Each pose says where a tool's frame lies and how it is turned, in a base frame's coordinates. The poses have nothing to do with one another.
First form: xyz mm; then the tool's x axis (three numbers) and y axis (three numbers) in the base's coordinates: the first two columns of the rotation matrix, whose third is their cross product.
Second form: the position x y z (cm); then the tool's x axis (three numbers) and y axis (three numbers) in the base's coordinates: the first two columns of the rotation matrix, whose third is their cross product. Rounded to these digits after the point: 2 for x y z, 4 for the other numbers.
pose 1, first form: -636.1 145.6 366.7 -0.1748 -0.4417 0.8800 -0.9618 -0.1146 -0.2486
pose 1, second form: -63.61 14.56 36.67 -0.1748 -0.4417 0.8800 -0.9618 -0.1146 -0.2486
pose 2, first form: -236.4 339.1 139.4 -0.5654 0.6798 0.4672 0.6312 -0.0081 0.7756
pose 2, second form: -23.64 33.91 13.94 -0.5654 0.6798 0.4672 0.6312 -0.0081 0.7756
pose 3, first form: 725.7 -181.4 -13.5 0.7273 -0.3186 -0.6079 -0.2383 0.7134 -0.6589
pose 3, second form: 72.57 -18.14 -1.35 0.7273 -0.3186 -0.6079 -0.2383 0.7134 -0.6589
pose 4, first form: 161.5 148.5 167.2 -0.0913 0.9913 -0.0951 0.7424 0.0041 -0.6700
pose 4, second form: 16.15 14.85 16.72 -0.0913 0.9913 -0.0951 0.7424 0.0041 -0.6700
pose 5, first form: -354.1 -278.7 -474.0 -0.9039 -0.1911 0.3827 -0.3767 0.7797 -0.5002
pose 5, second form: -35.41 -27.87 -47.40 -0.9039 -0.1911 0.3827 -0.3767 0.7797 -0.5002
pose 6, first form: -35.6 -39.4 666.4 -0.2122 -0.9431 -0.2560 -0.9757 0.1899 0.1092
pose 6, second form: -3.56 -3.94 66.64 -0.2122 -0.9431 -0.2560 -0.9757 0.1899 0.1092
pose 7, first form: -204.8 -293.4 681.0 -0.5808 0.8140 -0.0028 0.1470 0.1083 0.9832
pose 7, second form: -20.48 -29.34 68.10 -0.5808 0.8140 -0.0028 0.1470 0.1083 0.9832
